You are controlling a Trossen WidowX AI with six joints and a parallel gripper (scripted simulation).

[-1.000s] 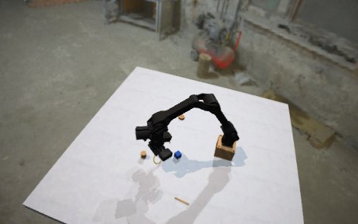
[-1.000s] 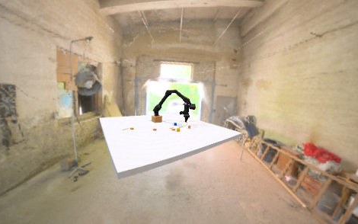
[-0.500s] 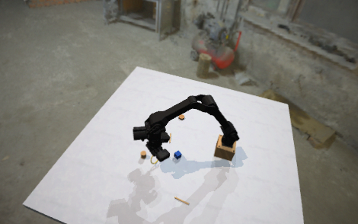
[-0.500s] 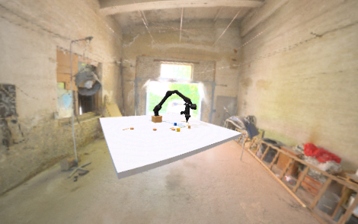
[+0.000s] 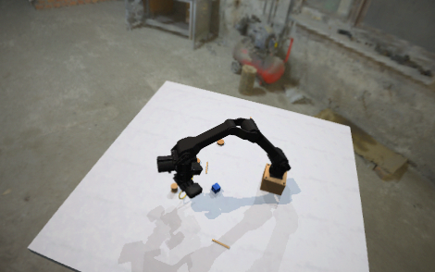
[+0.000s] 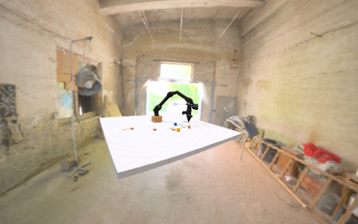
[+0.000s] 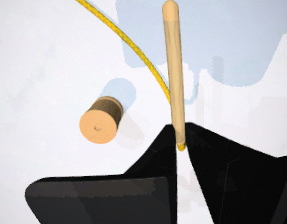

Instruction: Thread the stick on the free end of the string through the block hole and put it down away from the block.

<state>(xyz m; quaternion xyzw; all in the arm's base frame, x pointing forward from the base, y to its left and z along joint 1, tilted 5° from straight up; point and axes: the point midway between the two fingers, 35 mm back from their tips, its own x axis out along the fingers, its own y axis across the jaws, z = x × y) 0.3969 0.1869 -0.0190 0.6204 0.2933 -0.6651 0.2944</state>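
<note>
Now: the blue block 130 mm behind my gripper tip, 80 mm to the right of it and 50 mm below it. Also, from my gripper tip: loose stick (210 mm behind, 170 mm to the left, 60 mm below); then round wooden button (10 mm behind, 230 mm to the right, 60 mm below); then yellow cube (60 mm ahead, 210 mm to the right, 50 mm below).
</note>
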